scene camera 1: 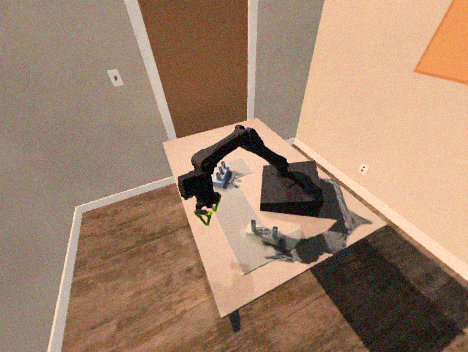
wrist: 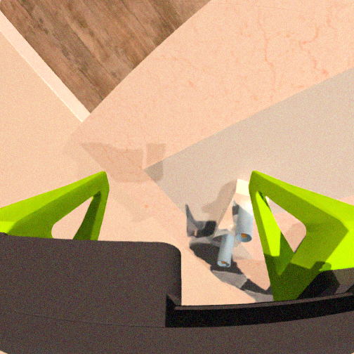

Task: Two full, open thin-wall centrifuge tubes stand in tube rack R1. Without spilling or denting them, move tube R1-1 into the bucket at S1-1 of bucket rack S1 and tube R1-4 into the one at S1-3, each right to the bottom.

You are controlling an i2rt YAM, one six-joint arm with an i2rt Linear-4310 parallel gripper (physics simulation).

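Frame: origin at the arm's base, x back, y right, z up, level; centimetres.
Seen in the pictures: gripper, fingertip midpoint: (scene camera 1: 211,218); arm's base at its link origin: (scene camera 1: 282,175).
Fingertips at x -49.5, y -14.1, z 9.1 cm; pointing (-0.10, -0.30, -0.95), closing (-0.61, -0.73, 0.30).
Note:
Pixels of each thing's top centre, then the offset from my fingertips to it. Level surfaces: height alone.
- white rack at its top centre: (scene camera 1: 263,231) dx +21.5, dy -9.3, dz -14.5 cm
- blue rack at its top centre: (scene camera 1: 221,173) dx +20.1, dy +38.0, dz -13.3 cm
- table at its surface level: dz -18.3 cm
- grey mat at its surface level: dz -17.9 cm
A white rack (scene camera 1: 256,233) (wrist: 242,186), which looks like R1, stands on the grey mat. Two pale blue upright tubes show in it, one tube (scene camera 1: 254,226) and another tube (scene camera 1: 275,232). In the wrist view the tubes (wrist: 244,224) (wrist: 225,251) lie beside the right finger, which hides part of the rack. A blue rack (scene camera 1: 220,184) with several dark-topped holders, seemingly S1, stands at the far end of the mat. My gripper (scene camera 1: 210,210) (wrist: 178,178) is open and empty, raised above the table near its left edge, apart from both racks. Slot numbers cannot be read.
The black base block (scene camera 1: 290,187) of the arm stands on the right half of the table (scene camera 1: 225,295). The grey mat (scene camera 1: 229,210) (wrist: 280,145) runs between the racks. The arm's dark shadow falls beside the white rack. The table's left edge lies near the gripper.

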